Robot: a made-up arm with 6 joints.
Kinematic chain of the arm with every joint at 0, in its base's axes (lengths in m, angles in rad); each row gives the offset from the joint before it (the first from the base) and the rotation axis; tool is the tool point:
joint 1: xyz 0 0 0.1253 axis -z
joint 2: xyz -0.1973 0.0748 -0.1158 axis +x
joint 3: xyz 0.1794 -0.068 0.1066 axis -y
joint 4: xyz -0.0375 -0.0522 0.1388 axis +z
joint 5: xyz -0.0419 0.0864 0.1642 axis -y
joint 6: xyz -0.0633 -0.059 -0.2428 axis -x
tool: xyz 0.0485 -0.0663 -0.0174
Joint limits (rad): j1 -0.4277..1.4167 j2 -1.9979..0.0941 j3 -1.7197..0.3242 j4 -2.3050..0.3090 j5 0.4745..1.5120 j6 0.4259..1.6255
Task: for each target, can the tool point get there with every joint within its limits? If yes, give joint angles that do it. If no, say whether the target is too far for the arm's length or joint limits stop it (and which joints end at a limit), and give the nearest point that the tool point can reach.
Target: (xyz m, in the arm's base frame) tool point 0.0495 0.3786 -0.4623
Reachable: no: joint limits stop it (at a limit: joint 2, joint 4, joint 5, joint 6) | nearest point 0.0602 0.4601 -0.0941 | short by 0.377 m
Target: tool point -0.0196 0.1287 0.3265
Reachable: yes | joints 0.0774 -0.8360 -0.1801 -1.2321 0.6988 0.9243
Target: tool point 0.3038 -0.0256 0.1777
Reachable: yes | joints 0.7890 -1.6571 -1.2620 -0.4821 1.2878 1.4290
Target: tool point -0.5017 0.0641 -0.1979
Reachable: no: joint limits stop it (at a limit: joint 1, joint 2, joint 3, joint 4) | nearest point -0.4043 0.2678 0.0954 | short by 0.370 m
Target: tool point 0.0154 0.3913 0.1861
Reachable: yes | joints -0.0141 -1.6670 -0.5775 -1.9345 0.9172 1.3920
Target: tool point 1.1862 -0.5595 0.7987
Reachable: no: too far | nearest point 0.4469 -0.1176 0.2816 | short by 1.005 m
